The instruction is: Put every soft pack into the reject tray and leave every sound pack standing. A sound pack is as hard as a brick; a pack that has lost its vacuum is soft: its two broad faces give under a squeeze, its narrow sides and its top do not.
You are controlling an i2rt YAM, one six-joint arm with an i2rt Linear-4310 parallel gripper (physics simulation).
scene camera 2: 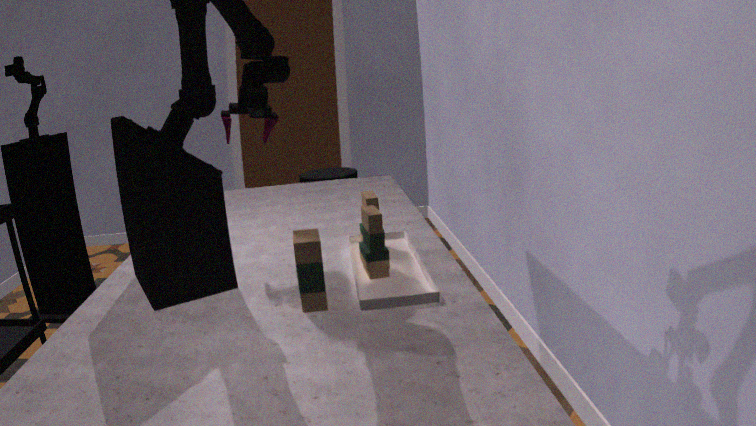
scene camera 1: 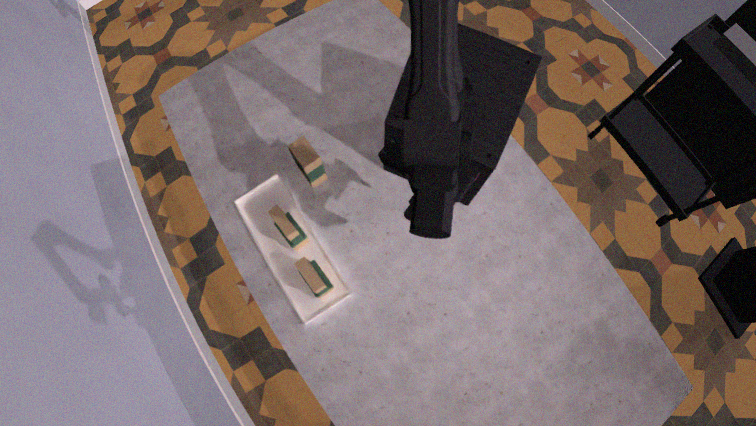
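Seen in the pictures: gripper, fingertip midpoint: (scene camera 2: 246,143); arm's base at its link origin: (scene camera 2: 167,144).
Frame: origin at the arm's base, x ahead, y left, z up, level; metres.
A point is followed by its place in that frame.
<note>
A tan pack with a green band (scene camera 1: 306,159) {x 0.317, y -0.109, z -0.189 m} (scene camera 2: 310,272) {x 0.318, y -0.174, z -0.247 m} stands upright on the table beside the white reject tray (scene camera 1: 325,312) {x 0.471, y 0.223, z -0.312 m} (scene camera 2: 399,303) {x 0.476, y -0.178, z -0.321 m}. Two more tan packs with green bands stand upright inside the tray. One (scene camera 1: 287,226) {x 0.437, y 0.020, z -0.186 m} (scene camera 2: 375,243) {x 0.445, y -0.039, z -0.246 m} is near the tray's middle. The other (scene camera 1: 314,276) {x 0.438, y 0.155, z -0.185 m} (scene camera 2: 369,198) {x 0.445, y 0.109, z -0.187 m} is nearer the tray's far end and is mostly hidden behind the first in scene camera 2. My gripper (scene camera 2: 247,141) {x 0.147, y 0.197, z -0.040 m} is open and empty, high above the table and apart from all packs. Its fingers are hidden under the arm in scene camera 1.
The arm's dark pedestal (scene camera 1: 502,100) {x -0.077, y 0.083, z 0.013 m} (scene camera 2: 179,238) {x 0.039, y -0.102, z -0.187 m} stands at the table's side. The grey table (scene camera 1: 476,317) {x 0.147, y 0.447, z -0.329 m} (scene camera 2: 211,359) {x 0.145, y -0.347, z -0.329 m} runs beside a wall (scene camera 2: 581,132). Dark furniture (scene camera 1: 661,153) stands beyond the table. A second small arm (scene camera 2: 35,100) stands on a black column in the background.
</note>
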